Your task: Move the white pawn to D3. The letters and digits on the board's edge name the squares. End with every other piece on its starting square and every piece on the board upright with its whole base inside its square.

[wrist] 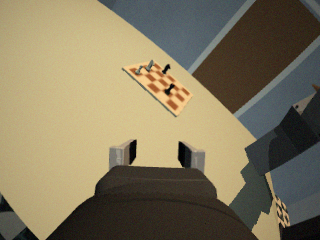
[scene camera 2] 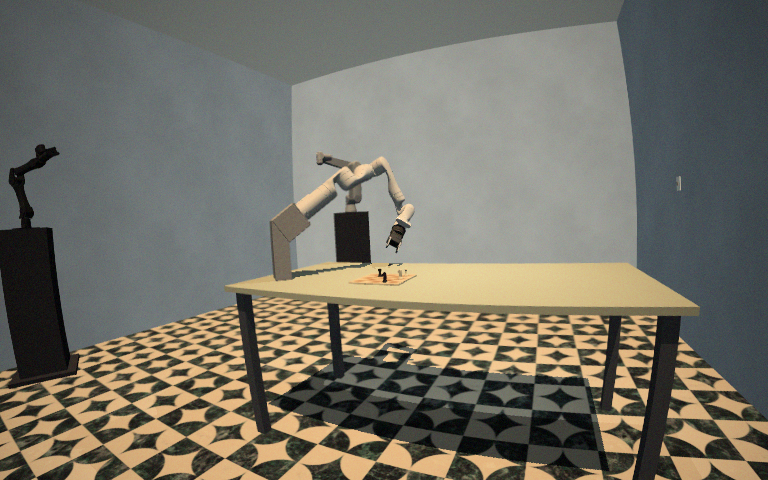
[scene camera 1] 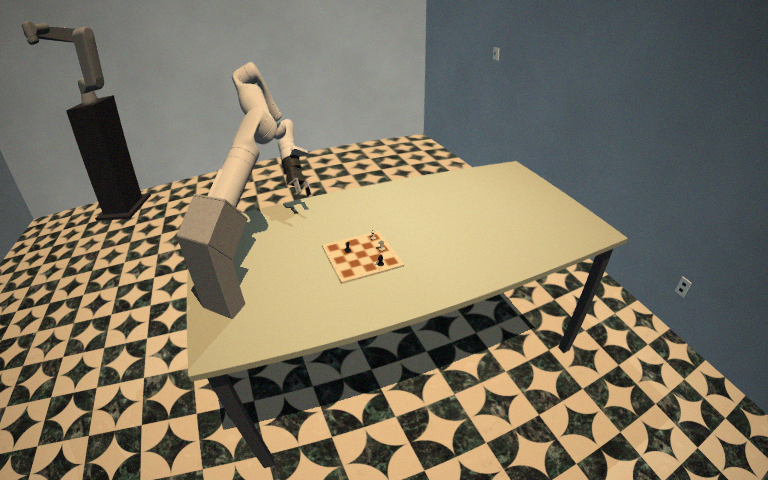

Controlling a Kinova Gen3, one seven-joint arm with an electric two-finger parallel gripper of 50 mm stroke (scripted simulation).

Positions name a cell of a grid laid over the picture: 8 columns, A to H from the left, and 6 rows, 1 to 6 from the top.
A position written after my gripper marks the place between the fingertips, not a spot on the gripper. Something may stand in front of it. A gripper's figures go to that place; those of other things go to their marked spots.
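A chessboard (wrist: D3) is 0.49 m from the lens, while my gripper (wrist: D4) is 0.18 m from the lens.
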